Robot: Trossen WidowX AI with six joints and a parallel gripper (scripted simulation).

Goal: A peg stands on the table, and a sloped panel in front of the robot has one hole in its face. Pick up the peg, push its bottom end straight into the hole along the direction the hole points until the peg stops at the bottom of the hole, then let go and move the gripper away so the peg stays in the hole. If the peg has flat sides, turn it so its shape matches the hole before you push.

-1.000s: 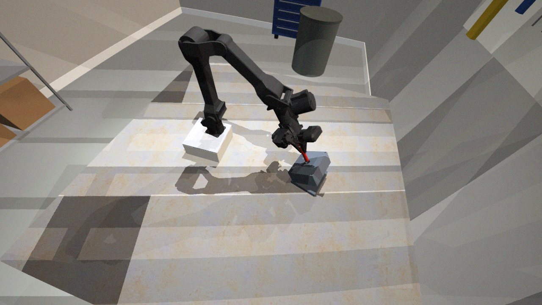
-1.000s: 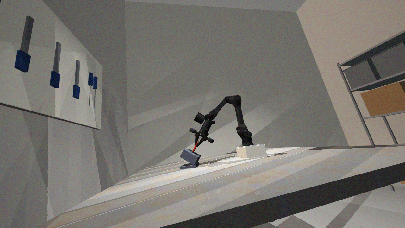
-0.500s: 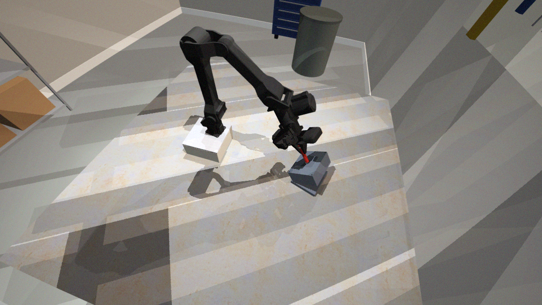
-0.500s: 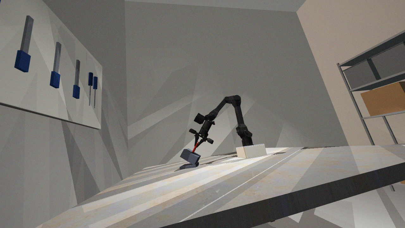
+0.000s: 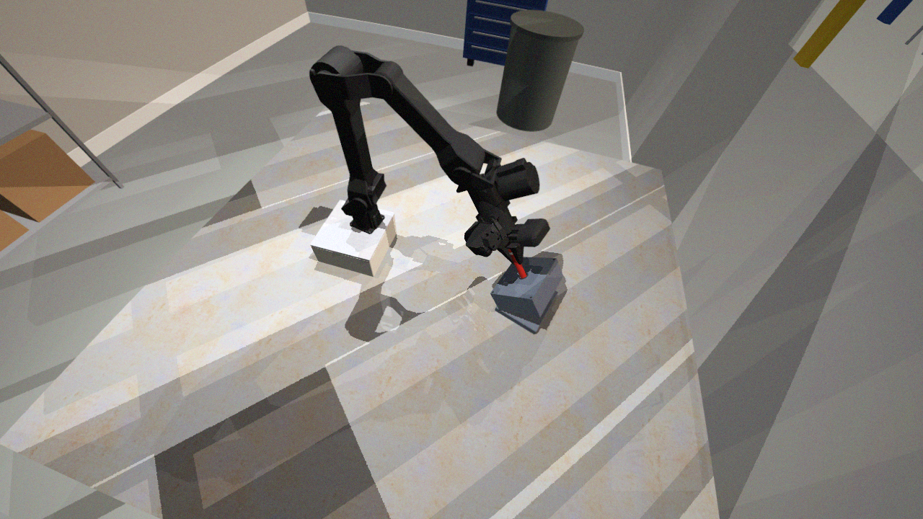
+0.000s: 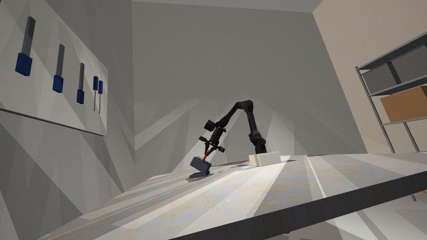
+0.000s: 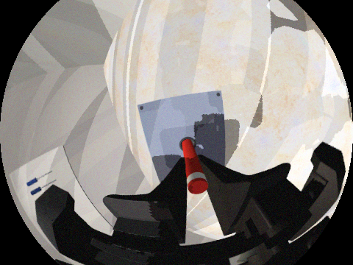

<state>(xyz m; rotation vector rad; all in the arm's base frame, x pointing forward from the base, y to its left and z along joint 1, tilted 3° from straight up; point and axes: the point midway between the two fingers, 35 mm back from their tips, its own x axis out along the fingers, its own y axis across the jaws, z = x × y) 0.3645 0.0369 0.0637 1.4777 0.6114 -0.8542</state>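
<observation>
Now: gripper tip 5 cm above the grey sloped panel, 4 cm short of it and 1 cm to the left of it. From my gripper tip the other things lie so: red peg 1 cm behind, 1 cm above.
</observation>
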